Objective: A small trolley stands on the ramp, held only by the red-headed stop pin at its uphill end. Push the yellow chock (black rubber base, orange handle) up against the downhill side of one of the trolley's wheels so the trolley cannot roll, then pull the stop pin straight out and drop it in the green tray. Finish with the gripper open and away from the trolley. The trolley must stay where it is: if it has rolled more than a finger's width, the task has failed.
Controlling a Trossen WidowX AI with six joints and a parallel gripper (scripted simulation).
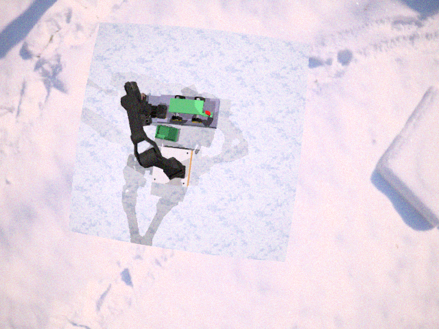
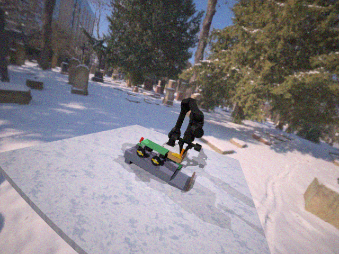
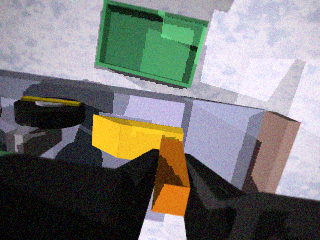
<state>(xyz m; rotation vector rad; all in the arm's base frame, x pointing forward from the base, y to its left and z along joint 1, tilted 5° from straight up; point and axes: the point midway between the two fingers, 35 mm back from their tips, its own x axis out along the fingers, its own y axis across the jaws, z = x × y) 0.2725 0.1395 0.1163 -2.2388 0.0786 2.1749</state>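
Right now my gripper tip is 2 cm short of the stop pin, 28 cm to the left of it and 1 cm above it. From my gripper tip the other things lie so: brown wooden board (6 cm ahead, 11 cm to the left, 11 cm below); yellow chock (2 cm to the right, 1 cm below); green tray (8 cm behind, 5 cm to the right, 15 cm below).
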